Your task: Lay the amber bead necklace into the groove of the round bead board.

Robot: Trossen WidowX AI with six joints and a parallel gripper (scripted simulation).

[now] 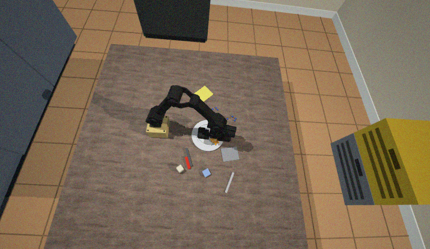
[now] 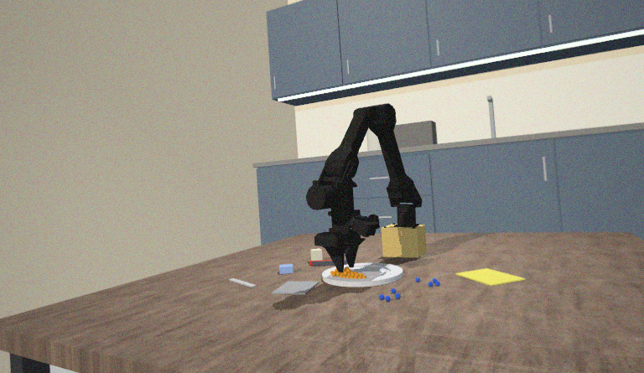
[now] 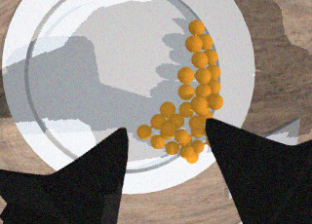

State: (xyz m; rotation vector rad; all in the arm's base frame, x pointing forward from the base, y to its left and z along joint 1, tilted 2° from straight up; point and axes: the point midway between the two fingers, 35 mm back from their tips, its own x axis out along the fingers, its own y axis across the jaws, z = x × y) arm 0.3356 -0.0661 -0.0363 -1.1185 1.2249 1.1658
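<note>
My gripper tip is now 100 mm short of the grey square tile, 80 mm to the left of it and 20 mm above it. Round my gripper tip: cream cube: 180 mm to the right, 180 mm behind; red stick: 140 mm behind, 130 mm to the right, 20 mm below; light blue cube: 200 mm to the right, 40 mm behind, 10 mm below.
</note>
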